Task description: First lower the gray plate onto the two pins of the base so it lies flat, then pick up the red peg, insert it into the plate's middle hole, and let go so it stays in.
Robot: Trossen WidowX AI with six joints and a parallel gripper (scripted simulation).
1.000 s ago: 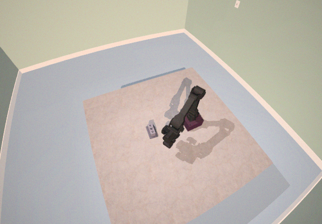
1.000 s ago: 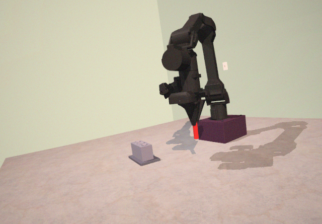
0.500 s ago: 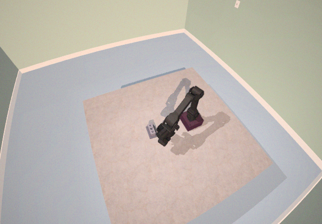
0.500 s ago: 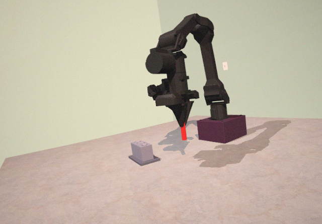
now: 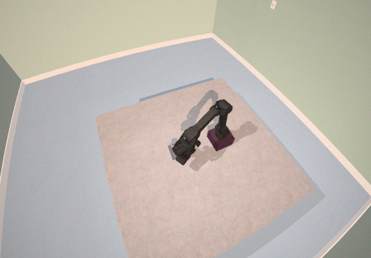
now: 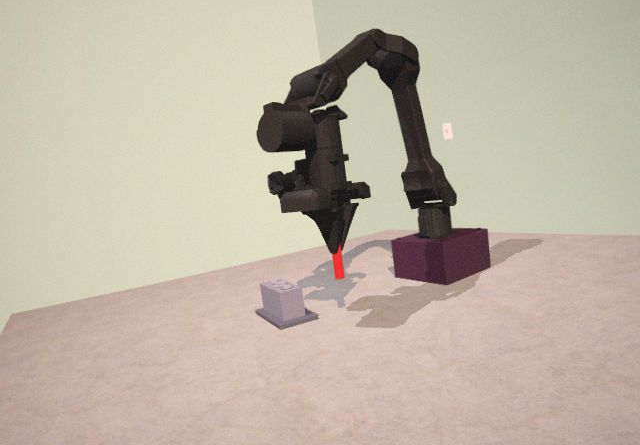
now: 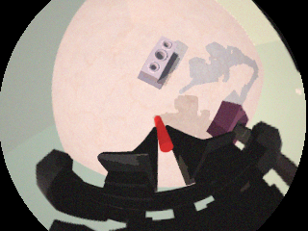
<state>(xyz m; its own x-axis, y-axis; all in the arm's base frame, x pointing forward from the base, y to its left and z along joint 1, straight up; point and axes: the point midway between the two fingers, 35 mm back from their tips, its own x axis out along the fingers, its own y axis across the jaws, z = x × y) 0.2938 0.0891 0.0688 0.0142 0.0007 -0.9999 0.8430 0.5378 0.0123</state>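
My gripper tip is 50 mm short of the gray plate, 120 mm to the left of it and 70 mm above it. The rest, counted from my gripper tip: red peg right at my gripper tip; then gray base 50 mm ahead, 120 mm to the right, 110 mm below.
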